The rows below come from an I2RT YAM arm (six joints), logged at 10 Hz.
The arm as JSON. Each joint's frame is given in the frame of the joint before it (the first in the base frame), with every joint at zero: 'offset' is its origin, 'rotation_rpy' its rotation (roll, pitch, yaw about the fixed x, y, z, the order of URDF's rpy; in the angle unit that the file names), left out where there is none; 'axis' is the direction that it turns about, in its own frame. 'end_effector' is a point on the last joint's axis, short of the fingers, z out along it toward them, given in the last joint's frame.
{
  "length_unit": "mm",
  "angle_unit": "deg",
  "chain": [
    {
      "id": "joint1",
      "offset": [
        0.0,
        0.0,
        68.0
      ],
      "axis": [
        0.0,
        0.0,
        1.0
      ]
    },
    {
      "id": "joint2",
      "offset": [
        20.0,
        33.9,
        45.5
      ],
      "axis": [
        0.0,
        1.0,
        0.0
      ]
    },
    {
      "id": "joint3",
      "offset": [
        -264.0,
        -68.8,
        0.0
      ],
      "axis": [
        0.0,
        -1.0,
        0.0
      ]
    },
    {
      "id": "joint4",
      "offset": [
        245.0,
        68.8,
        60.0
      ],
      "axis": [
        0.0,
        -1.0,
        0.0
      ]
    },
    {
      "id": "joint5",
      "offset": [
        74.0,
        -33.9,
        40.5
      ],
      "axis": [
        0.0,
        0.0,
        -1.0
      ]
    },
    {
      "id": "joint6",
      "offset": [
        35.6,
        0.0,
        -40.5
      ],
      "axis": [
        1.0,
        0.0,
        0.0
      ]
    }
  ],
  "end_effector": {
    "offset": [
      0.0,
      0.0,
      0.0
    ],
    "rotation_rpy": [
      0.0,
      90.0,
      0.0
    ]
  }
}
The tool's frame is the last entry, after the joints.
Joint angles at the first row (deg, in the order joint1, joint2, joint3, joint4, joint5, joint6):
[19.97, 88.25, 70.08, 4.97, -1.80, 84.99]
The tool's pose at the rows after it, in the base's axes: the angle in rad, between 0 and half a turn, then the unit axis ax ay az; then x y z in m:
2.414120 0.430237 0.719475 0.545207 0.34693 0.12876 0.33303
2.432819 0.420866 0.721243 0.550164 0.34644 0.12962 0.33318
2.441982 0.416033 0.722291 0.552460 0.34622 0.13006 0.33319
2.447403 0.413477 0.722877 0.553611 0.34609 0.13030 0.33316
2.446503 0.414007 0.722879 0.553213 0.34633 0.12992 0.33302
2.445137 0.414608 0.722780 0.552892 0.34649 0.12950 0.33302
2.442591 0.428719 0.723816 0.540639 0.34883 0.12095 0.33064
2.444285 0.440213 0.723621 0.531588 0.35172 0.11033 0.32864
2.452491 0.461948 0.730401 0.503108 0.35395 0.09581 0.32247
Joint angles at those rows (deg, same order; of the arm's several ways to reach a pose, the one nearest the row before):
[19.97, 88.25, 70.09, 4.97, -4.12, 84.99]
[19.97, 88.23, 70.09, 4.97, -5.69, 85.01]
[19.97, 88.22, 70.08, 4.97, -6.48, 84.99]
[19.97, 88.22, 70.08, 4.95, -6.92, 84.99]
[19.90, 88.25, 70.08, 4.95, -6.90, 84.97]
[19.84, 88.25, 70.08, 4.95, -6.85, 84.95]
[18.48, 88.23, 70.08, 3.60, -6.68, 84.93]
[16.71, 88.23, 70.08, 2.50, -7.33, 84.90]
[14.44, 88.22, 70.08, -0.88, -7.33, 84.29]

